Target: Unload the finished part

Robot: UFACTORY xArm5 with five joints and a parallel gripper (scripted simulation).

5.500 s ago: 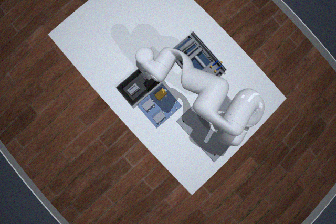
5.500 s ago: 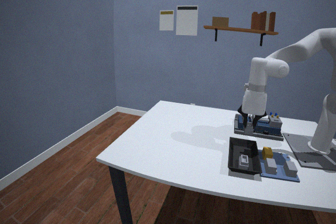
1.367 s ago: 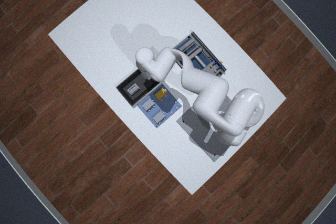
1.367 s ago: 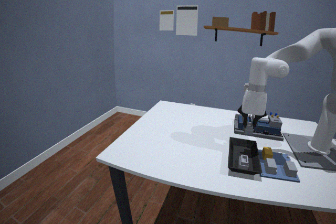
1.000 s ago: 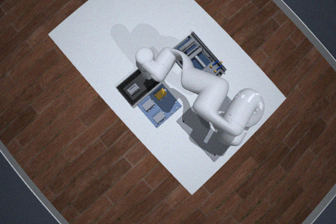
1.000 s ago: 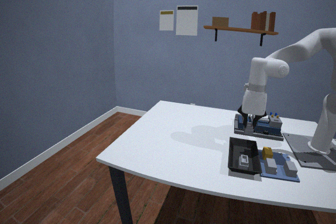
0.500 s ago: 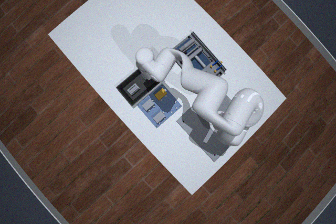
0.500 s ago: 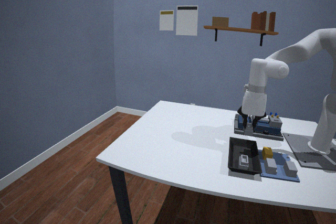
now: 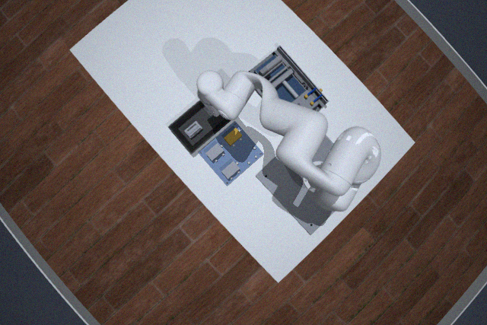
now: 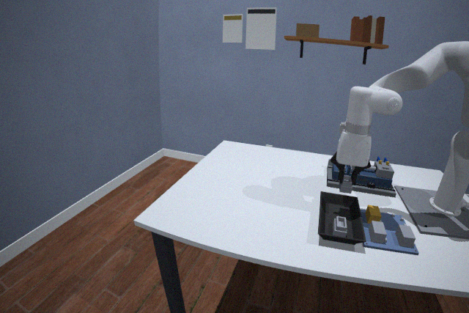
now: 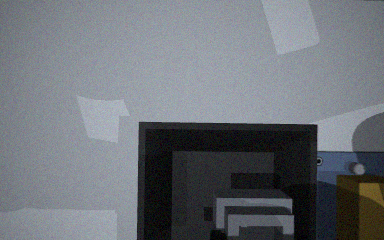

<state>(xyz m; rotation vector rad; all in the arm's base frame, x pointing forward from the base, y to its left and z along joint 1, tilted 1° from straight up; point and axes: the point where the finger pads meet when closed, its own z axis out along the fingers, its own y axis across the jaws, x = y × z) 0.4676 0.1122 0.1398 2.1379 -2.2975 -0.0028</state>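
My gripper is now 120 mm past the yellow block, 120 mm above it and 20 mm to the right of it. The rest, counted from my hand: blue fixture plate 160 mm behind, 140 mm below, 60 mm to the left.
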